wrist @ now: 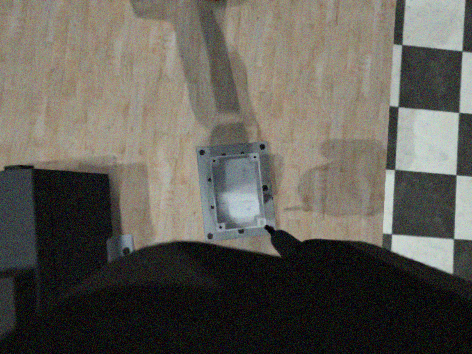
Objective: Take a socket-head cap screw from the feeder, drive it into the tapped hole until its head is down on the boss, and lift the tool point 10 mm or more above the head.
A screw feeder (81, 209): 36 cm from the lens.
